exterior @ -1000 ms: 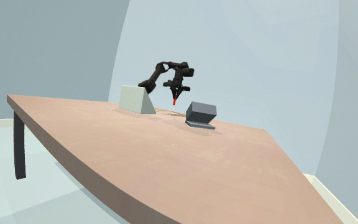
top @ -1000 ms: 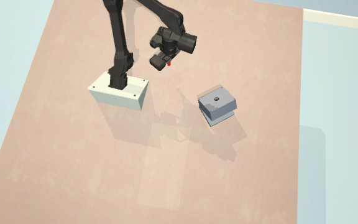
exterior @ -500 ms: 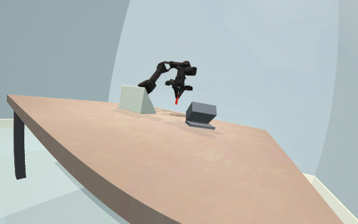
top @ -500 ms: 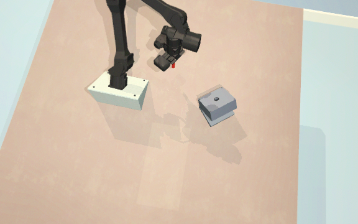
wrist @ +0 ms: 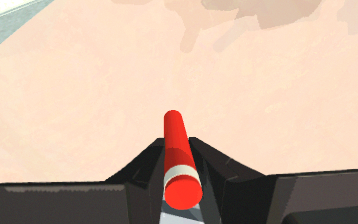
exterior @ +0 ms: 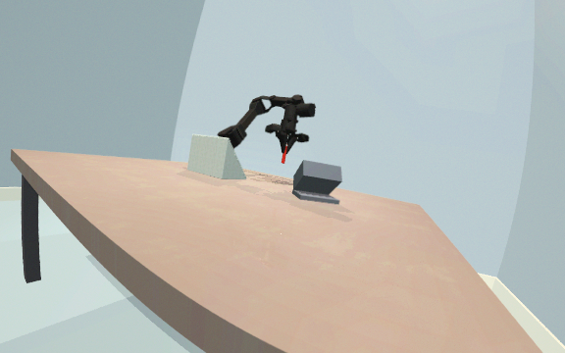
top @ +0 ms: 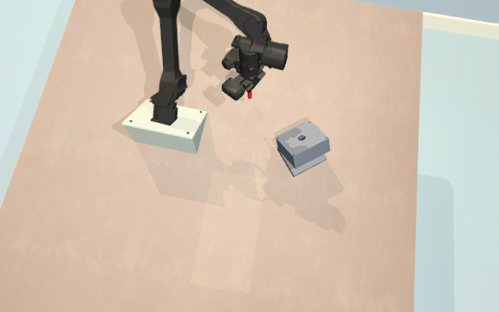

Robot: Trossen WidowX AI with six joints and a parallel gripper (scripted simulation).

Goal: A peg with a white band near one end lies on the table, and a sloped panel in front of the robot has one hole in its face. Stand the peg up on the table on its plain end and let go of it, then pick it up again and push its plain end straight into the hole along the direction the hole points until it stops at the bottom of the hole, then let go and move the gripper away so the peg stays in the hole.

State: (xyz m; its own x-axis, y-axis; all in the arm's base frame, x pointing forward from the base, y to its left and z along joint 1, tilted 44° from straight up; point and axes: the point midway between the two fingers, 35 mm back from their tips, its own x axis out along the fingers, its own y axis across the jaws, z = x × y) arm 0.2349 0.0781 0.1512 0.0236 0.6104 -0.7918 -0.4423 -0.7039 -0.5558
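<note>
The grey sloped panel lies 21 cm ahead of my gripper tip, 10 cm to the right of it and 7 cm below it. The rest, counted from my gripper tip: red peg 2 cm above.
</note>
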